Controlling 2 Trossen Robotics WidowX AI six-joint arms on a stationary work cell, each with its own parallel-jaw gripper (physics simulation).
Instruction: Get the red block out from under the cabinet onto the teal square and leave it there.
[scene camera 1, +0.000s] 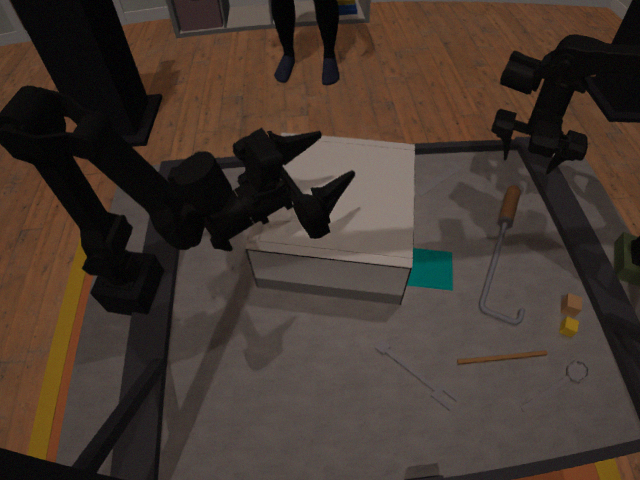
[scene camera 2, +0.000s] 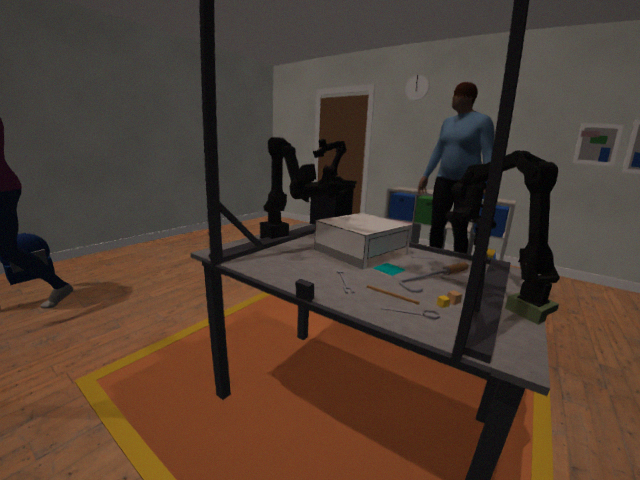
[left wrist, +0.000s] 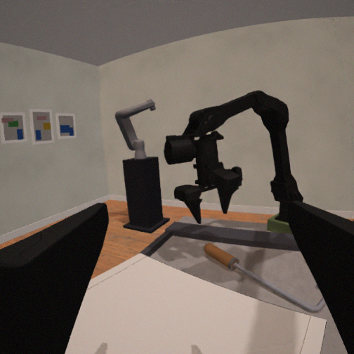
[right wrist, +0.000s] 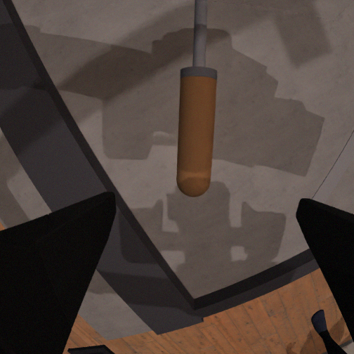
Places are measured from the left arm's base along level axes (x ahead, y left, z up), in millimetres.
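Where they show: left gripper, fingertip midpoint: (scene camera 1: 337, 152) (scene camera 2: 355, 184); right gripper, fingertip midpoint: (scene camera 1: 525, 166) (scene camera 2: 464, 241); left arm's base at its link origin: (scene camera 1: 122, 273) (scene camera 2: 274, 223); right arm's base at its link origin: (scene camera 2: 533, 299).
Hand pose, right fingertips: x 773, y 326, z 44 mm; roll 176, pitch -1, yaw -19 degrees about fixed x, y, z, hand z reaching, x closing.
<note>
Each offset is from my right fingertips to the top centre of the thing. "pt": to the spot under its first point.
The white cabinet @[dx -386, dy -131, dz +14 mm] (scene camera 1: 351, 206) (scene camera 2: 341, 240) (left wrist: 190, 310) stands at the back middle of the table. The red block does not show in any view. The teal square @[pt dx -184, dy -200, dz -122 mm] (scene camera 1: 433, 269) (scene camera 2: 389, 269) lies flat against the cabinet's right side in scene camera 1, bare where it shows. A hooked grey rod with an orange-brown handle (scene camera 1: 509, 204) (scene camera 2: 456, 267) (left wrist: 220, 255) (right wrist: 196, 132) lies on the table to the right of the square. My left gripper (scene camera 1: 337, 153) is open and empty above the cabinet top. My right gripper (scene camera 1: 527, 164) (left wrist: 212, 217) (right wrist: 210, 205) is open and empty above and behind the handle's end.
A thin orange-brown stick @[dx -56, dy -378, dz -115 mm] (scene camera 1: 501, 357) (scene camera 2: 392, 294), a thin forked tool @[dx -218, dy -421, dz -114 mm] (scene camera 1: 413, 373) (scene camera 2: 343, 282) and a thin tool with a ring end @[dx +39, dy -428, dz -114 mm] (scene camera 1: 567, 373) (scene camera 2: 413, 312) lie toward the front. A yellow cube @[dx +81, dy -311, dz -97 mm] (scene camera 1: 569, 327) (scene camera 2: 443, 301) and a tan cube @[dx +93, dy -264, dz -92 mm] (scene camera 1: 571, 304) (scene camera 2: 454, 297) sit at the right. Dark rails border the table.
</note>
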